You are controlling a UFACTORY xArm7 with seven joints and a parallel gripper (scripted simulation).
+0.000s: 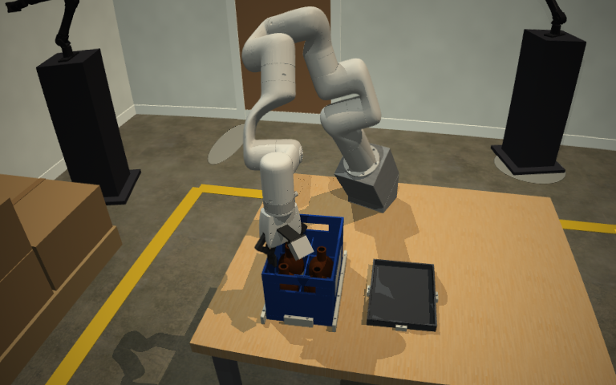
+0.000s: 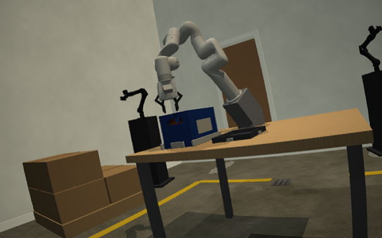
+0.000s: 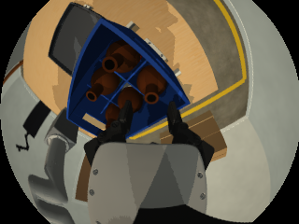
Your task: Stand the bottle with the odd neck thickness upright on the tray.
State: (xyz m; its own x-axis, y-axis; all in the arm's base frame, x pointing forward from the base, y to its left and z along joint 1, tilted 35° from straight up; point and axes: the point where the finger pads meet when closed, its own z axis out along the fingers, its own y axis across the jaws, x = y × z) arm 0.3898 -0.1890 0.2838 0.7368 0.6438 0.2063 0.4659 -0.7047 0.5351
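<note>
Now: hand 12 cm above the glass bottle, 8 cm past it and 2 cm to the right of it. Also, from my hand: brown bottle: 17 cm behind, 12 cm below, 4 cm to the left; then dark tray: 34 cm to the left, 19 cm below, 1 cm behind; then blue crate: 12 cm below, 7 cm behind, 6 cm to the left.
</note>
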